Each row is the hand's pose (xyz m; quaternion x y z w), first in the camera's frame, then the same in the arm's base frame.
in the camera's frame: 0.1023 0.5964 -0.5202 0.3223 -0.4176 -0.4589 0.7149
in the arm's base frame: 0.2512 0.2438 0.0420 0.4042 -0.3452 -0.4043 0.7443
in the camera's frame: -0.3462 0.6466 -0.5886 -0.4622 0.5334 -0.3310 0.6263
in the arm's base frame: -0.1993 0.2019 -0.0179 -0.4830 0.5036 -0.2236 0.6806
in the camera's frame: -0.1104 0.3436 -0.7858 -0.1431 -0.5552 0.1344 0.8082
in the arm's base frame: 0.0905 -0.0170 -0.2511 -0.0316 -0.5674 0.1906 0.8005
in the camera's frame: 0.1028 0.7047 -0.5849 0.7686 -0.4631 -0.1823 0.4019
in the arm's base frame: 0.2262 0.3563 -0.0093 0.8358 -0.3604 -0.1710 0.3772
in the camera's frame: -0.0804 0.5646 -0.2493 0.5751 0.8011 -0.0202 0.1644
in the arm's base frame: 0.0882 0.1414 0.3079 0.4920 0.8608 0.0406 0.1240
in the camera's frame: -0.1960 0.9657 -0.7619 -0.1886 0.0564 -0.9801 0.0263
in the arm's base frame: -0.1275 0.5641 -0.1523 -0.2005 0.0937 -0.9644 0.1447
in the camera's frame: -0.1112 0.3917 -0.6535 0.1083 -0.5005 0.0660 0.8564
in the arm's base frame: 0.0834 0.0141 -0.1140 0.2141 -0.4809 0.1290 0.8404
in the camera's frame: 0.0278 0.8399 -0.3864 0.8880 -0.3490 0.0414 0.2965
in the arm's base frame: 0.1297 0.4478 0.2044 0.9374 -0.2483 0.0450 0.2399
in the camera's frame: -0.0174 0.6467 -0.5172 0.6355 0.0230 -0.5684 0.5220
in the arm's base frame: 0.1236 0.2659 0.0515 0.6540 0.1313 -0.5107 0.5425
